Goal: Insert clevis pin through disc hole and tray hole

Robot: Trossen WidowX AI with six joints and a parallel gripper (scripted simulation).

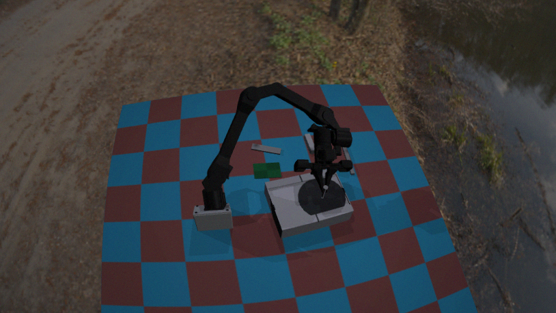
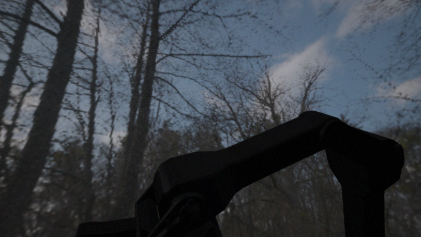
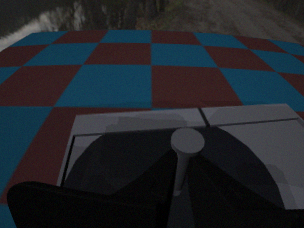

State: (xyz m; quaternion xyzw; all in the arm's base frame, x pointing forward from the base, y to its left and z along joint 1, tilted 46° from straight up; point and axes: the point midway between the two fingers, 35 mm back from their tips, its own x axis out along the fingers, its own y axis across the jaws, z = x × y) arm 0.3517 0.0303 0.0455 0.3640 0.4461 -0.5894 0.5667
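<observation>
Now: the steel clevis pin 10 mm below my gripper tip. Also, from my gripper tip: steel tray 40 mm behind, 10 mm to the left, 50 mm below; flat green piece 160 mm behind, 170 mm to the left, 90 mm below; dark round disc 30 mm below.
</observation>
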